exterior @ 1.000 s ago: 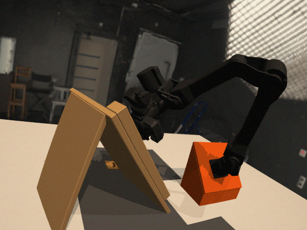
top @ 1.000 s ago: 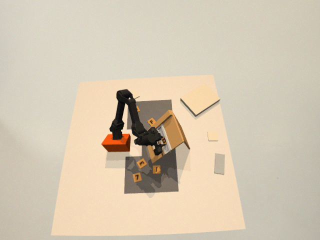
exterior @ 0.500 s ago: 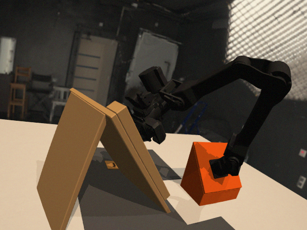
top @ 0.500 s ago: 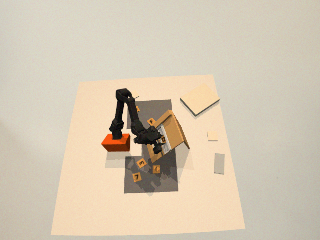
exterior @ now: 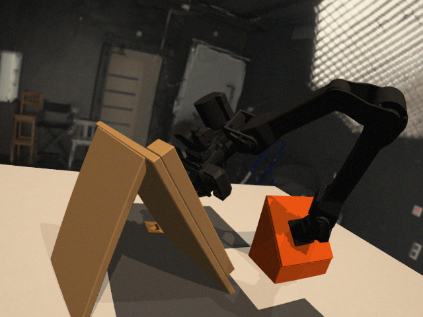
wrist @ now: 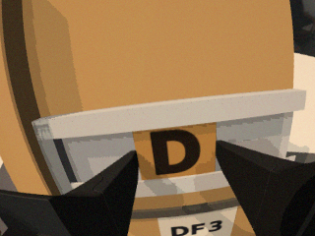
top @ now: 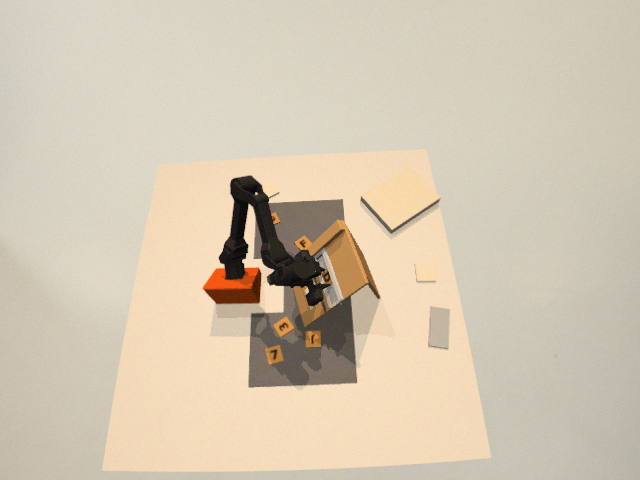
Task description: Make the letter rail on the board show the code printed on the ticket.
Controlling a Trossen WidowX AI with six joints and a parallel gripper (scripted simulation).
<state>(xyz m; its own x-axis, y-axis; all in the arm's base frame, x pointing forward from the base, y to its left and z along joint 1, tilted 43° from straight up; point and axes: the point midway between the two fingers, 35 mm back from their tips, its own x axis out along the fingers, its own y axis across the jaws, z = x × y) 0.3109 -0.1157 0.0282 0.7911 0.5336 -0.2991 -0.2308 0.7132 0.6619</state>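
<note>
My gripper tip is 50 mm past the white ticket, 30 mm to the left of it and 80 mm above it. The rest, counted from my gripper tip: cream slab: 350 mm ahead, 400 mm to the left, 150 mm below; then d tile: right at my gripper tip; then grey plate: 400 mm ahead, 170 mm to the right, 160 mm below.
</note>
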